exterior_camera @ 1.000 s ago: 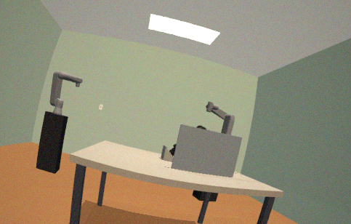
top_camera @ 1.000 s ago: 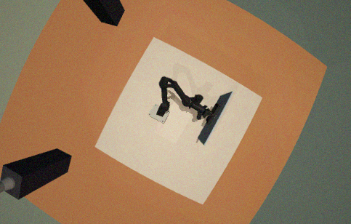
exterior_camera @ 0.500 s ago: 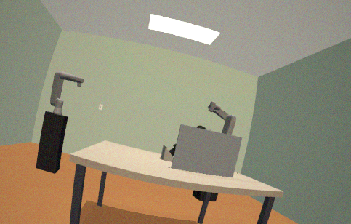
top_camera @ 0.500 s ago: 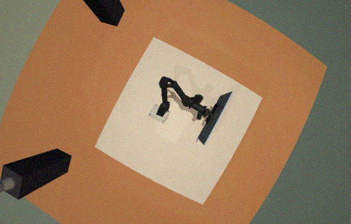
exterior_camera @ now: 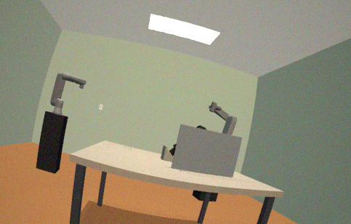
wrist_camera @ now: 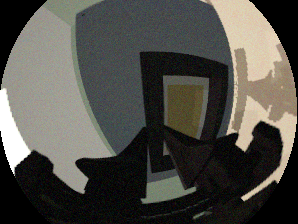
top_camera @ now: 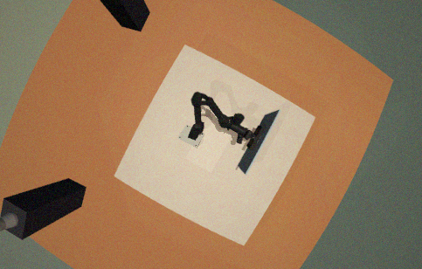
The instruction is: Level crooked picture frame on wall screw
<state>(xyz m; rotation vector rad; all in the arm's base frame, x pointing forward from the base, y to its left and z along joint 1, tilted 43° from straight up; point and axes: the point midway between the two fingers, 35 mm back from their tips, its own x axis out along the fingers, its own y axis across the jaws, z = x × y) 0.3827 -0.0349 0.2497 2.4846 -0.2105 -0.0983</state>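
Now: the picture frame 10 mm ahead of my gripper tip, 10 mm to the left of it and 50 mm below it. The rest, counted from my gripper tip: blue-grey wall panel (20 mm ahead, 10 mm to the right, 70 mm below).
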